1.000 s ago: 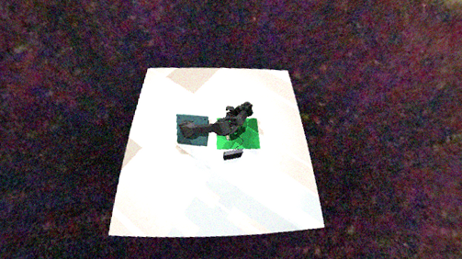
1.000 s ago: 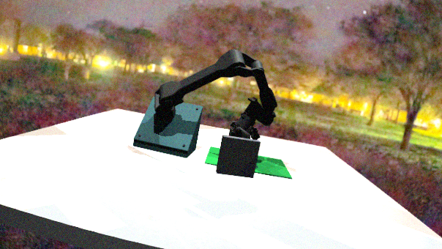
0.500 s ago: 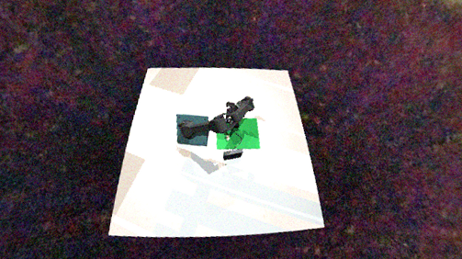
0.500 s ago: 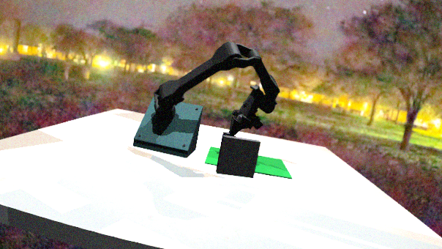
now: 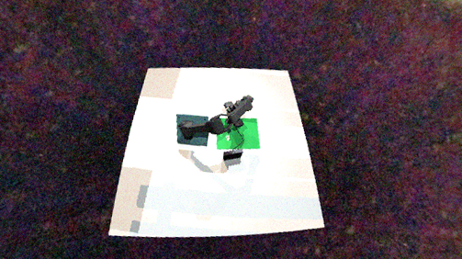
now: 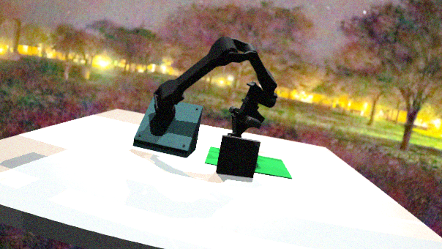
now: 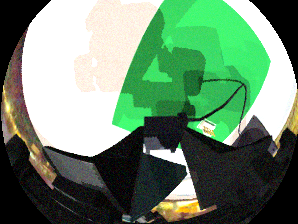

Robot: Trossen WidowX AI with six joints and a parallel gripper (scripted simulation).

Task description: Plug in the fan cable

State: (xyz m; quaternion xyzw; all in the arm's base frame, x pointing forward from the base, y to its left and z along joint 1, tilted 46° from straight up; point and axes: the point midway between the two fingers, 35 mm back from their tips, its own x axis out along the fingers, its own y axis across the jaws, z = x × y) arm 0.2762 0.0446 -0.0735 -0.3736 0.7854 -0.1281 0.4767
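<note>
The green board is 9 cm below my gripper tip, 7 cm ahead of it and 6 cm to the right of it. Also, from my gripper tip: black fan: 23 cm to the right, 3 cm ahead, 2 cm below; then dark plug: 1 cm behind.
</note>
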